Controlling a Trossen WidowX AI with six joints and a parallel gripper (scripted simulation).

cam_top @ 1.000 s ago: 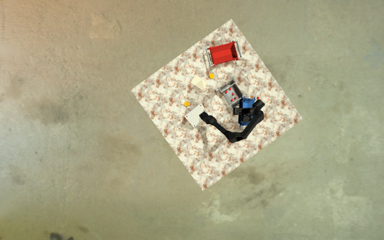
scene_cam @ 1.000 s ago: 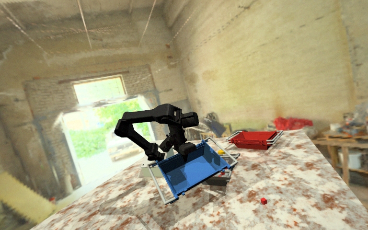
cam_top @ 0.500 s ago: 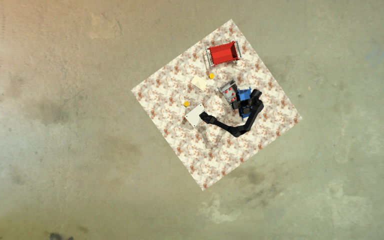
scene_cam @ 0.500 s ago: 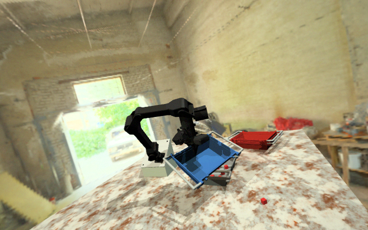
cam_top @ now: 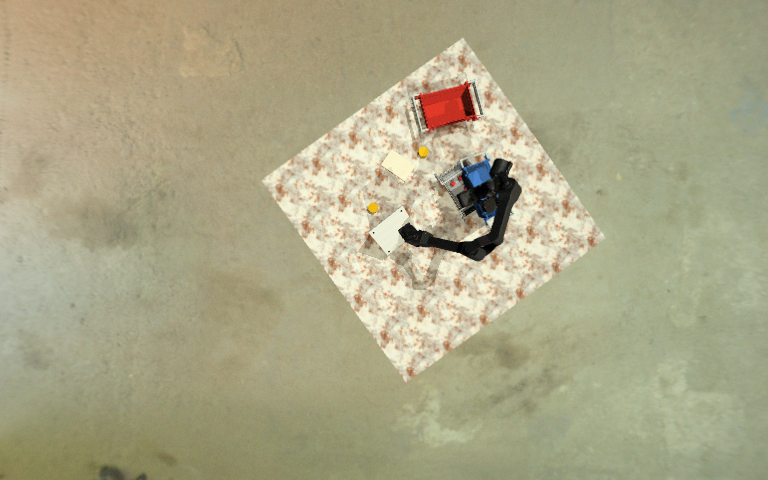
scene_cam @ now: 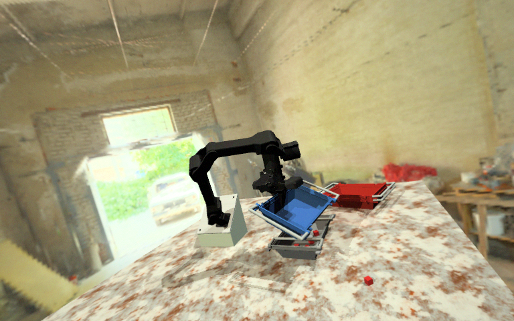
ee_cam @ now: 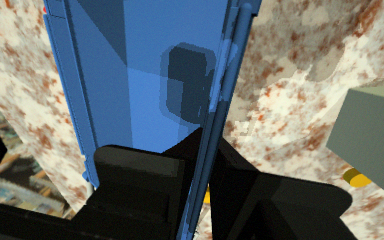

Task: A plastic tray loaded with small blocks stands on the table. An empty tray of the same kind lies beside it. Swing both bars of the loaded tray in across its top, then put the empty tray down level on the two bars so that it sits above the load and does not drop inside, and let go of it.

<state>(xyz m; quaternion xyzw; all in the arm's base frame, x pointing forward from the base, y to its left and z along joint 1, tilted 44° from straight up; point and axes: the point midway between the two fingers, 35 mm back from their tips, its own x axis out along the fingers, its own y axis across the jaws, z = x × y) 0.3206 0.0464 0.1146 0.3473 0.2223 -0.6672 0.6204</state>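
The blue tray lies 7 cm ahead of my gripper tip and 1 cm to the right of it. Also, from my gripper tip: red block: 26 cm ahead, 15 cm to the right, 17 cm below; cream card: 15 cm behind, 34 cm to the left, 17 cm below.
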